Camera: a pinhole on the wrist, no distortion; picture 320 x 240 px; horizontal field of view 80.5 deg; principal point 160.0 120.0 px. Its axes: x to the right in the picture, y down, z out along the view. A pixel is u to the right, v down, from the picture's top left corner.
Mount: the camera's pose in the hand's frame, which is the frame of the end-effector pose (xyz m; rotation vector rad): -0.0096 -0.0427 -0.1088 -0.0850 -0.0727 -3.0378
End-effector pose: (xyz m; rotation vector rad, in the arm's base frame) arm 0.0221 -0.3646 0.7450 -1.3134 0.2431 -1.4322
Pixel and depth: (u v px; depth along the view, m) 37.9 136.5 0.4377
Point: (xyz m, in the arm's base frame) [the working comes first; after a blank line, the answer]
In the camera's frame: -0.2828 0.0382 0.4377

0.3248 -0.4350 1.0474
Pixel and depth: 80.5 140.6 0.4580
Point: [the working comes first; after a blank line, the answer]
In the camera's frame: -0.1927 0.0499 0.4580

0.3132 -0.3460 1.0224
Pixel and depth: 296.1 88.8 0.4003
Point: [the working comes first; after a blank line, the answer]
In the camera's frame: 0.2883 -0.0661 0.4003

0.2027 0.0039 0.6857
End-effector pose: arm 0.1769 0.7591 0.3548 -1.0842 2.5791 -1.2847
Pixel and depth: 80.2 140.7 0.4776
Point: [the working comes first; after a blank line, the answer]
In the camera's frame: -0.2017 0.0523 0.4776

0.1631 0.3601 0.2116
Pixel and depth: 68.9 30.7 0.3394
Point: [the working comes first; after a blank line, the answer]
In the camera's frame: -0.1636 -0.1604 0.3394

0.0502 0.5806 0.1453
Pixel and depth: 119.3 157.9 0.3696
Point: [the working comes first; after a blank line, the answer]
In the camera's frame: -0.0796 0.0741 0.3696

0.2444 0.4884 0.2747
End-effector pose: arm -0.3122 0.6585 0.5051 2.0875 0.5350 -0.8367
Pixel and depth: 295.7 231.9 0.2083
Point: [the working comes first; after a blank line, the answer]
In the camera's frame: 0.1496 0.1233 0.2083

-0.5524 0.6554 0.4608
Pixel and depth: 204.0 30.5 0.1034
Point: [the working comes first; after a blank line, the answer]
In the camera's frame: 0.0241 -0.0490 0.1034

-0.3272 0.6558 0.5364
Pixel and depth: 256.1 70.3 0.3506
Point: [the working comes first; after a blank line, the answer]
In the camera's frame: 0.1783 -0.0922 0.3506

-0.4978 0.4159 0.5456
